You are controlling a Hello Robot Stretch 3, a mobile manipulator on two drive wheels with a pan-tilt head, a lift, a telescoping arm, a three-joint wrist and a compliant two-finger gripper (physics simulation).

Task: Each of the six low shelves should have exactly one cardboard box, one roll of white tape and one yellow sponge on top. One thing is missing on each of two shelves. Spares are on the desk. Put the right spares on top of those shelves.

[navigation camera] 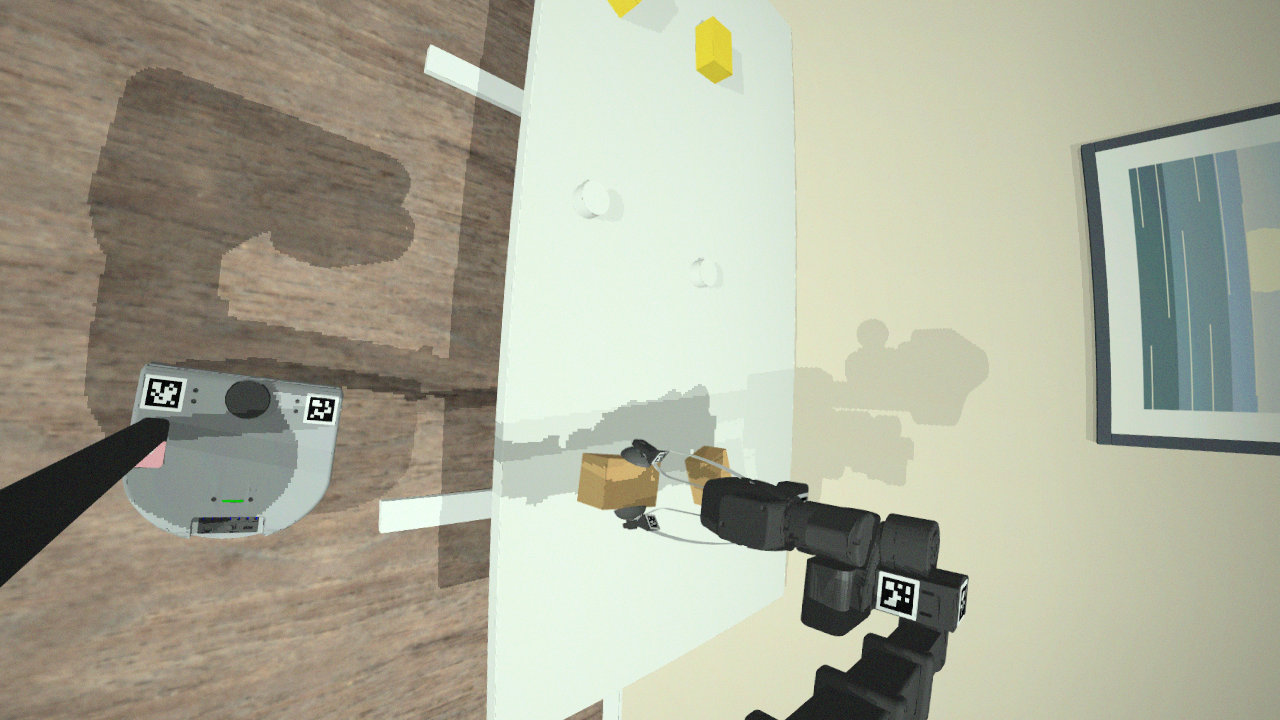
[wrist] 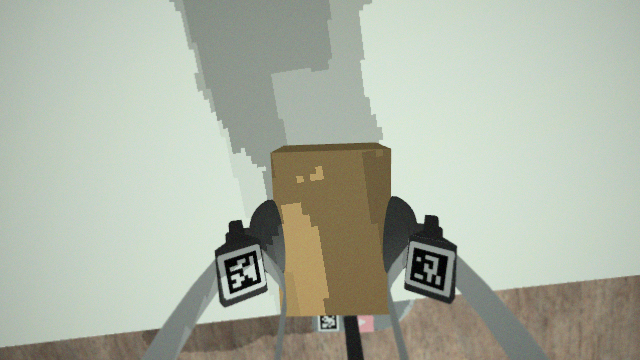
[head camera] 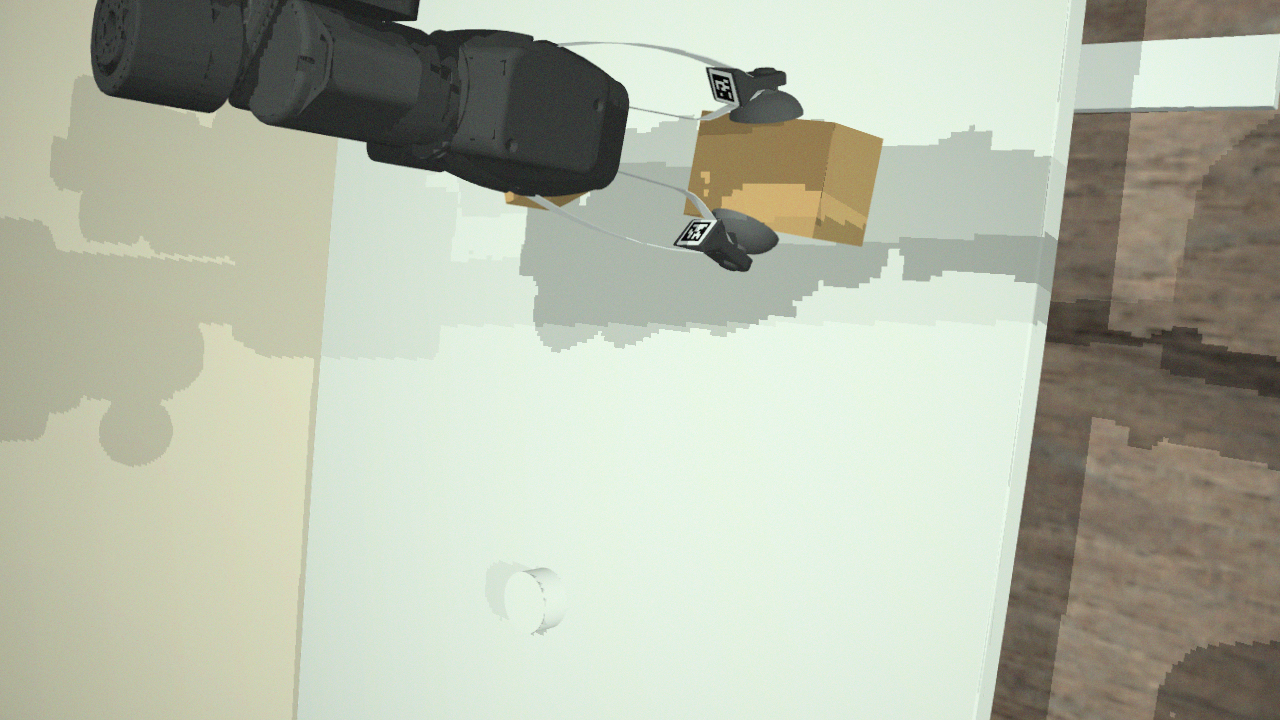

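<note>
My gripper [head camera: 757,170] [navigation camera: 633,484] [wrist: 332,224] is shut on a brown cardboard box [head camera: 845,183] [navigation camera: 597,481] [wrist: 332,172], one finger pad on each side. The box looks slightly raised over the white desk [head camera: 716,492] [navigation camera: 554,608] [wrist: 100,150]; any gap beneath is hard to see. A second cardboard box [head camera: 537,202] [navigation camera: 707,463] is partly hidden by the gripper body. One white tape roll [head camera: 537,600] [navigation camera: 705,272] is nearer the wall, another tape roll [navigation camera: 592,198] nearer the front edge. A yellow sponge [navigation camera: 714,49] and part of another sponge [navigation camera: 623,5] are at the desk's far end. The low shelves do not show.
My round grey base [navigation camera: 313,465] is on the wooden floor [navigation camera: 223,617], beside the desk's front side. A beige wall [head camera: 134,582] [navigation camera: 939,179] with a framed picture [navigation camera: 1100,358] runs along the other side. Desk feet [navigation camera: 469,78] [navigation camera: 434,512] stick out over the floor.
</note>
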